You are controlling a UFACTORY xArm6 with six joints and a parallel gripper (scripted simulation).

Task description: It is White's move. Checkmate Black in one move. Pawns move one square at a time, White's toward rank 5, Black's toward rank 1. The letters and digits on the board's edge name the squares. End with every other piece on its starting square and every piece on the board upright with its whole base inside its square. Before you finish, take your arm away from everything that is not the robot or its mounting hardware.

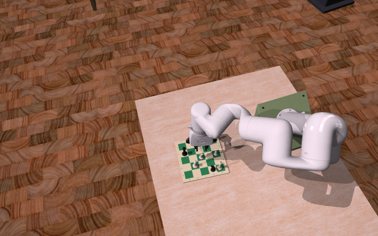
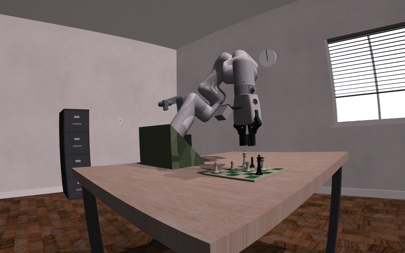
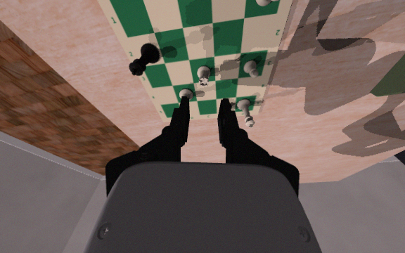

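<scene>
Now: hand 110 mm above the chessboard. The rest, counted from my hand: tall white piece: 50 mm behind, 90 mm to the left, 80 mm below.
</scene>
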